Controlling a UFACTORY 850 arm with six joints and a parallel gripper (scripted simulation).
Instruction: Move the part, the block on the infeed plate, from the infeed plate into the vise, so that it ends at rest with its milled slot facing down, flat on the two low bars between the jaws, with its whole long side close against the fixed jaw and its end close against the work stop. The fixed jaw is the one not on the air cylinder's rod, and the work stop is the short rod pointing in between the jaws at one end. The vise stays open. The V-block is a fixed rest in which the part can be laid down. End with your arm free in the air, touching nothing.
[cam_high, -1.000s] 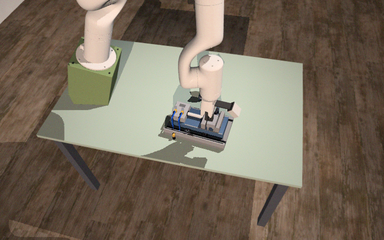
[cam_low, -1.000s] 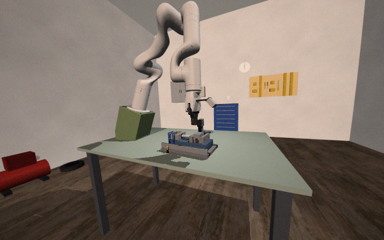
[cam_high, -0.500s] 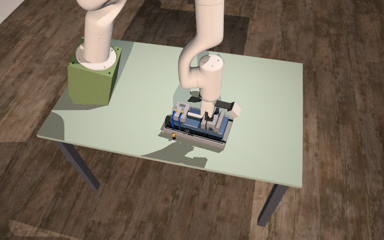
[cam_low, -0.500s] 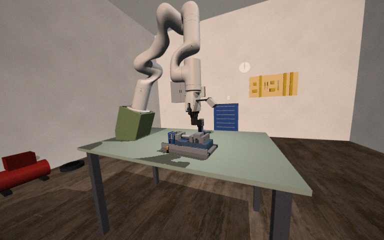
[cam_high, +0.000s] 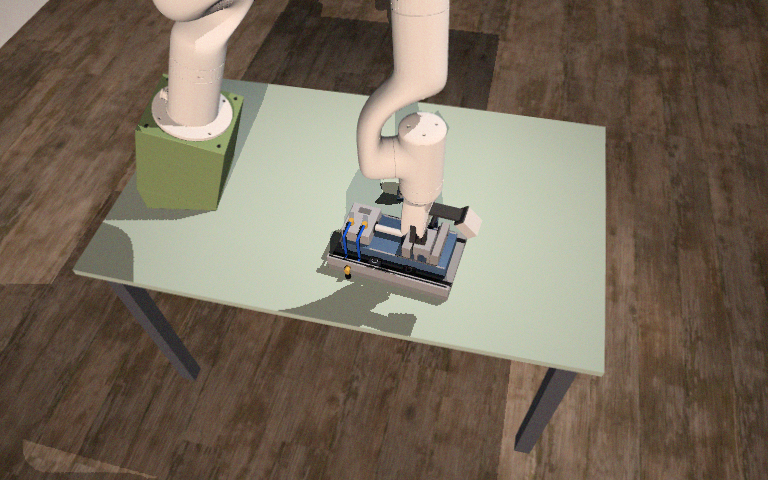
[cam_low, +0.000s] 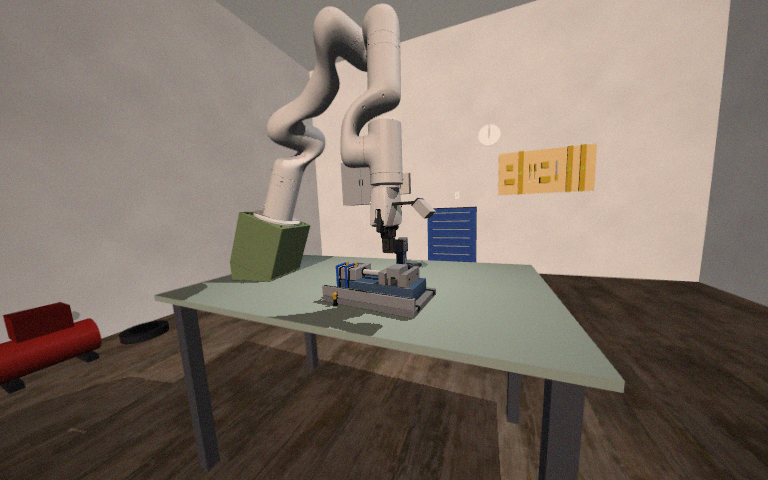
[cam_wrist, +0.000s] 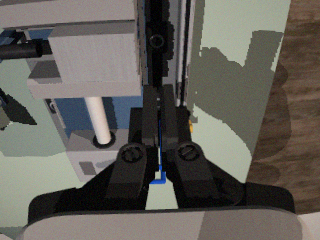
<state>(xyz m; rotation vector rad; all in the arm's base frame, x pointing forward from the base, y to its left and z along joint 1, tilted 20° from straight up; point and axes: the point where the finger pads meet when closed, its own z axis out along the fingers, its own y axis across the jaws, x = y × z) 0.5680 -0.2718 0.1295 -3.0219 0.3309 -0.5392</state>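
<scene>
Right now my hand is 9 cm above the part, 4 cm to the right of it and 1 cm short of it. Round my hand: fixed jaw (10 cm below, 6 cm to the left, 4 cm ahead); moving jaw (10 cm below, 7 cm to the left, 2 cm behind); work stop (11 cm to the left, 9 cm below, 3 cm ahead).
</scene>
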